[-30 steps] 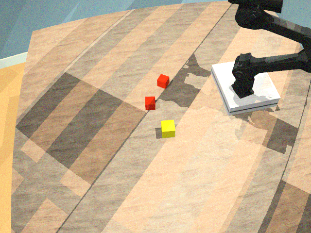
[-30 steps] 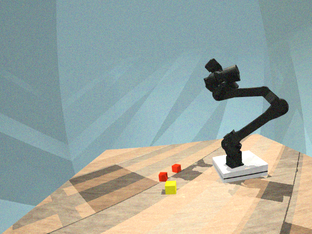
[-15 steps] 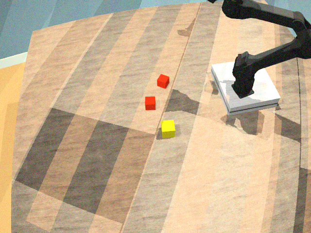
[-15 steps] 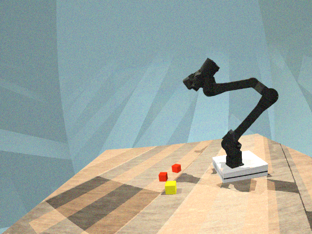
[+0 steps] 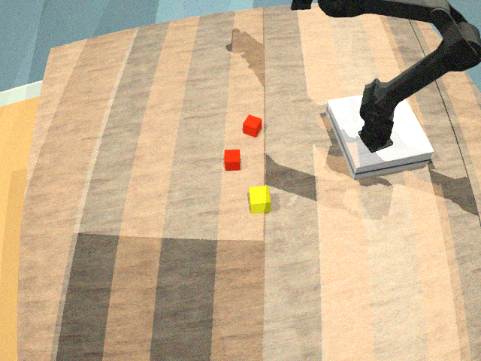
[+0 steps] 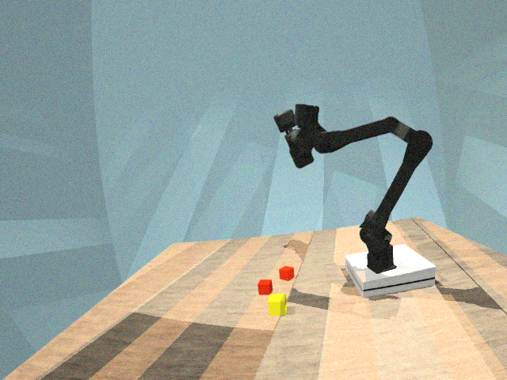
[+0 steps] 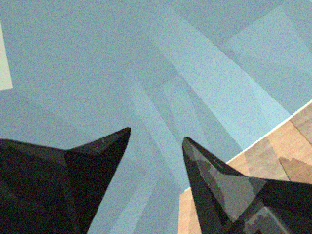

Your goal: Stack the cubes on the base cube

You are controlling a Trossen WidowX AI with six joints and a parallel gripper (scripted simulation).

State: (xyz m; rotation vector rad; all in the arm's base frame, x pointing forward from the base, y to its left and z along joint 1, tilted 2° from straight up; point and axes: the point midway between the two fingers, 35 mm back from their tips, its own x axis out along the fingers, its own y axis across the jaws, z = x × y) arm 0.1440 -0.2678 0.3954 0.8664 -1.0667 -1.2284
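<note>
The yellow base cube lies 140 mm ahead of my gripper tip, 340 mm to the left of it and 420 mm below it.
</note>
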